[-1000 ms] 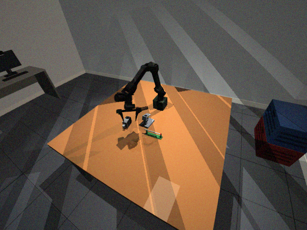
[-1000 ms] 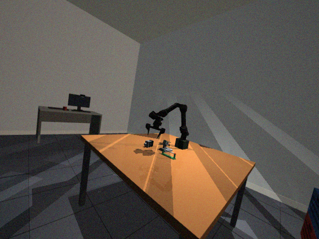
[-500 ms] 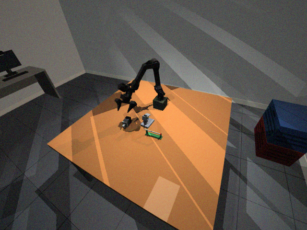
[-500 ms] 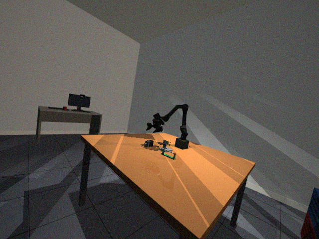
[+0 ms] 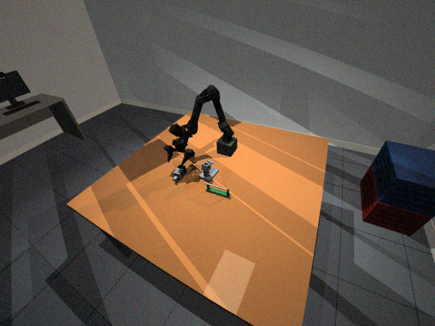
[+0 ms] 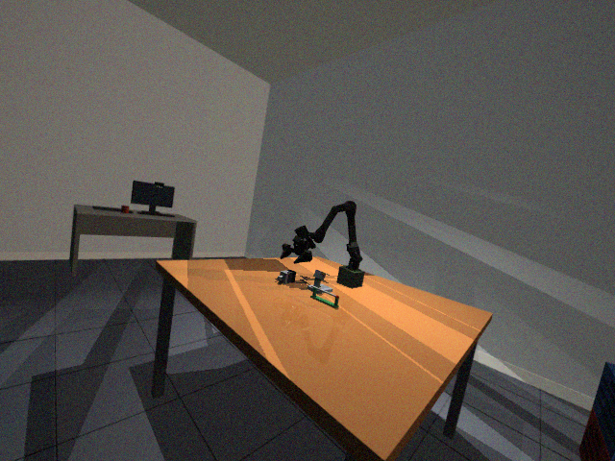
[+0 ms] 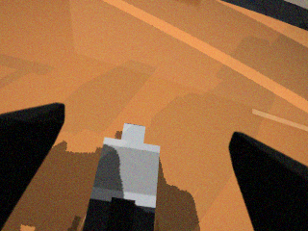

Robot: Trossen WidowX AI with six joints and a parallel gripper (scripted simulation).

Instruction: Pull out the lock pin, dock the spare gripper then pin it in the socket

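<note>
Now: the spare gripper 10 mm to the left of my gripper tip and 90 mm below it. Also, from my gripper tip: green mount 10 mm behind, 280 mm to the left, 90 mm below.
</note>
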